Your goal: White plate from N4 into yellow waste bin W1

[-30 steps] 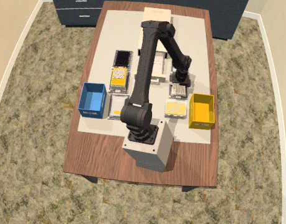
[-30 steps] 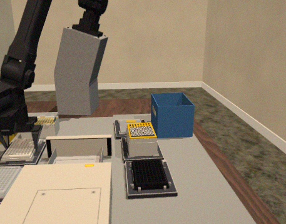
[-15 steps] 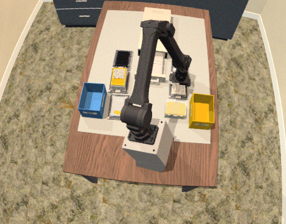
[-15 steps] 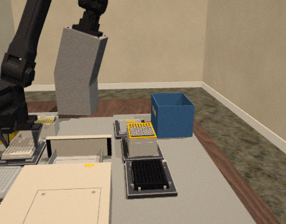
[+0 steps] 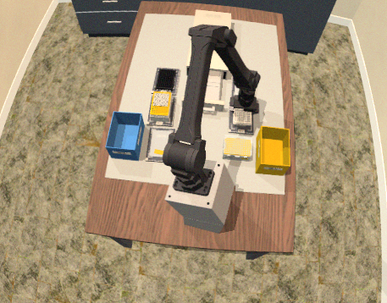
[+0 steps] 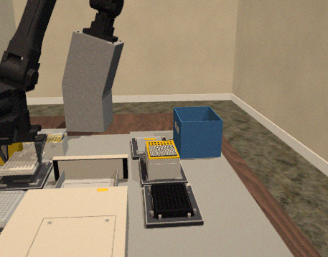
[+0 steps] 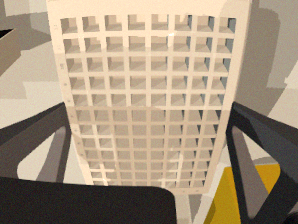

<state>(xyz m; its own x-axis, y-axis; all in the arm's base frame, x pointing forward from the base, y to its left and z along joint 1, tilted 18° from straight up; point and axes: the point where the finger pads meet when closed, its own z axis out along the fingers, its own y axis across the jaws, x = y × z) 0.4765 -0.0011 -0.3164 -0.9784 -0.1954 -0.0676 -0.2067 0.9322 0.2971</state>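
The dark nest is 5 cm below my hand. The rest, counted from my hand: white plate: right at my hand; clear plate: 17 cm ahead, 2 cm to the left, 3 cm below; yellow waste bin: 16 cm behind, 17 cm to the right, 2 cm below.
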